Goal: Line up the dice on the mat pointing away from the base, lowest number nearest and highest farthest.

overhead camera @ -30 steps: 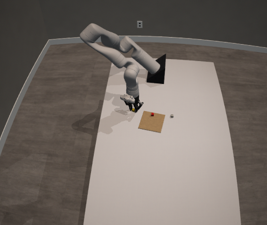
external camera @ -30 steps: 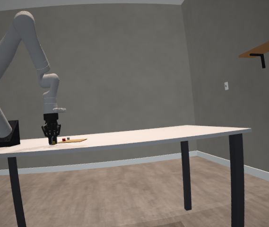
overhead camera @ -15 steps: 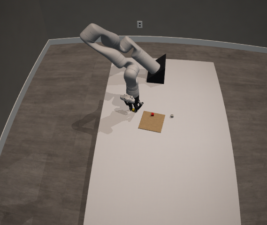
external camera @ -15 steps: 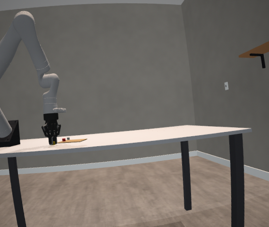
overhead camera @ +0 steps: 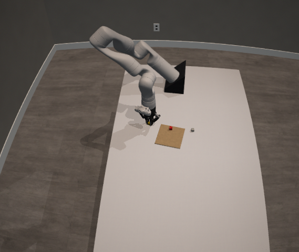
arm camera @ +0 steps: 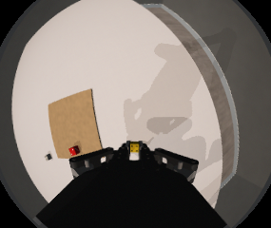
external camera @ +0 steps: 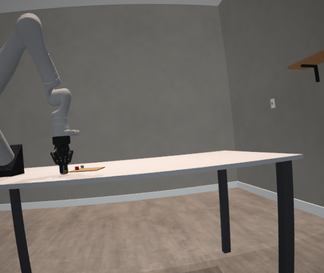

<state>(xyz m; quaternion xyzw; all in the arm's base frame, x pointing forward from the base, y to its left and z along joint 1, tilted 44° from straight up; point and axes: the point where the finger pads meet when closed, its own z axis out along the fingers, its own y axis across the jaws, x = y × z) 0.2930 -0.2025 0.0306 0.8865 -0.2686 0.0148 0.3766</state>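
Now: hand 1 cm above the yellow die. The rest, counted from my hand: square mat (9 cm ahead, 11 cm to the left, 2 cm below); red die (5 cm ahead, 12 cm to the left, 1 cm below); white die (6 cm ahead, 24 cm to the left, 1 cm below).
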